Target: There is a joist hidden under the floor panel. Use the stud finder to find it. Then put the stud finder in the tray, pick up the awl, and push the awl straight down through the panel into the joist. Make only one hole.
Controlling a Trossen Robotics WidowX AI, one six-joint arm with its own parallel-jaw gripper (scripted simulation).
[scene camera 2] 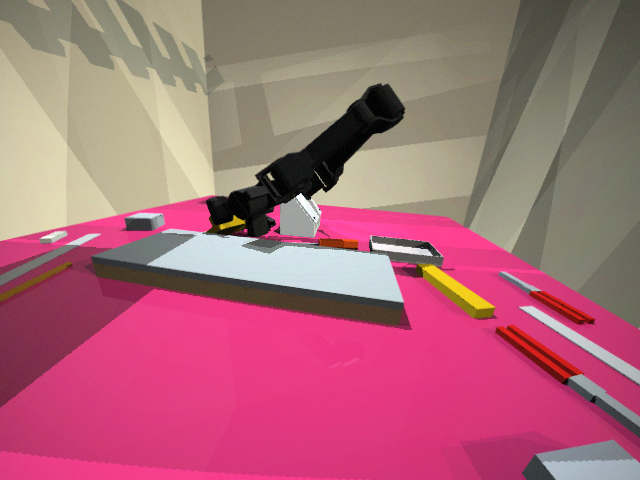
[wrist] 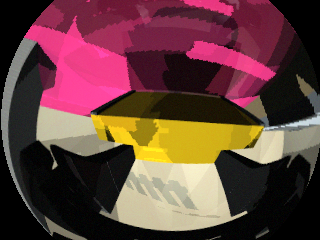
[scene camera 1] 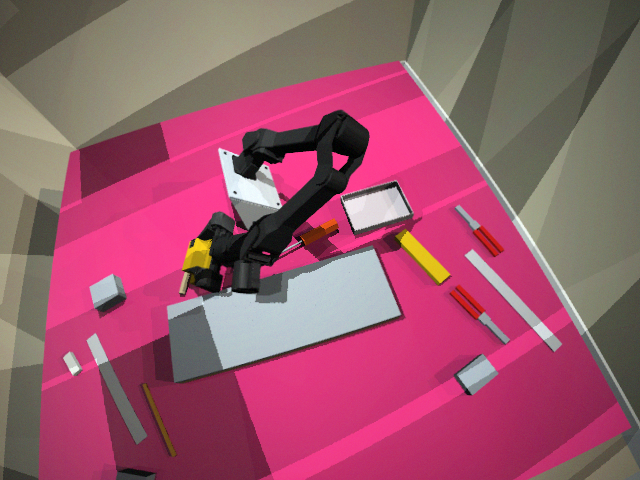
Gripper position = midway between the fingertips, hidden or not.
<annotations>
my gripper: scene camera 2 226, 214; wrist 176, 146; scene camera 1 192, 255
yellow bar: scene camera 2; scene camera 1; not seen in the wrist view (out of frame)
same spot on grey tray: (scene camera 2: 399, 250) = (scene camera 1: 373, 205)
same spot on yellow bar: (scene camera 1: 405, 239) = (scene camera 2: 428, 268)
</annotations>
